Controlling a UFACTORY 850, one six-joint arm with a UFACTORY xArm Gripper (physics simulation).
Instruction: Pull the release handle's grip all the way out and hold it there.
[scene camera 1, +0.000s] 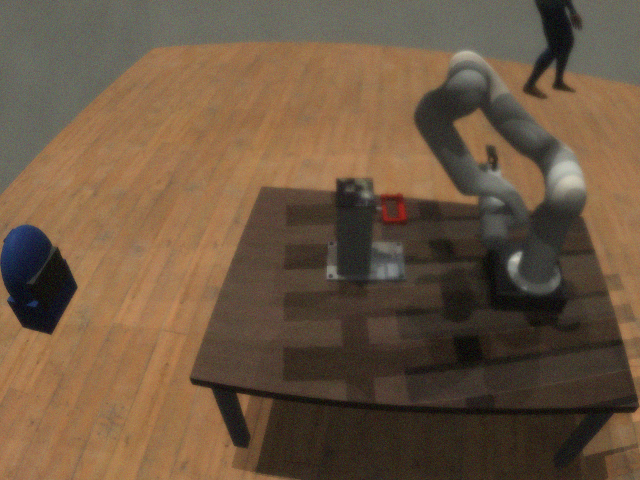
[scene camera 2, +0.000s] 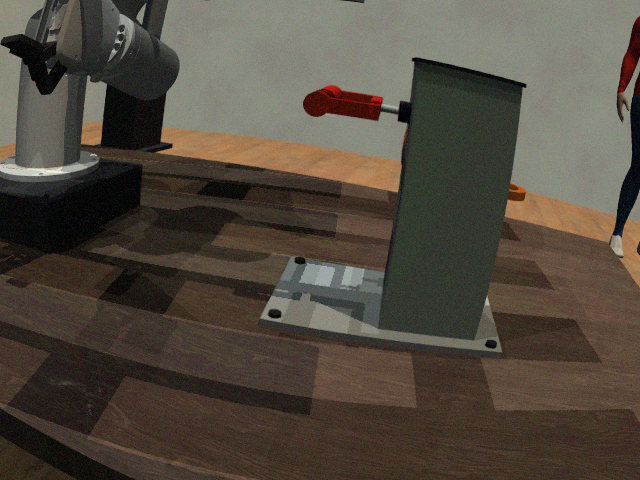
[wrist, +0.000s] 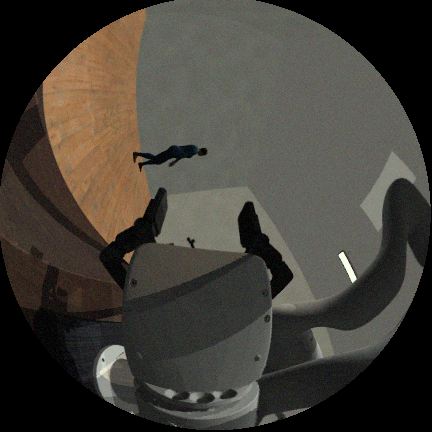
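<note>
The release handle's red grip (scene camera 1: 394, 220) (scene camera 2: 354, 105) is a rectangular loop on the robot-facing side of a tall grey-green housing (scene camera 1: 354, 237) (scene camera 2: 454, 196), near its top. In scene camera 2, a short stretch of metal rod (scene camera 2: 390, 109) shows between the grip and a black collar (scene camera 2: 404, 111). The housing stands upright on a metal base plate (scene camera 1: 387, 260) (scene camera 2: 310, 322). My gripper (scene camera 1: 491, 157) (scene camera 2: 28, 47) (wrist: 204, 203) is open and empty, well apart from the grip, near the arm's own base. The grip does not show in the wrist view.
The dark wooden table (scene camera 1: 248, 320) (scene camera 2: 361, 377) carries the housing and the arm's black base block (scene camera 2: 103, 206). An orange part (scene camera 2: 516, 192) shows behind the housing. A black pedestal (scene camera 2: 134, 116) stands beyond the table. A person (scene camera 1: 557, 41) (wrist: 175, 151) and a blue object (scene camera 1: 25, 258) are off the table.
</note>
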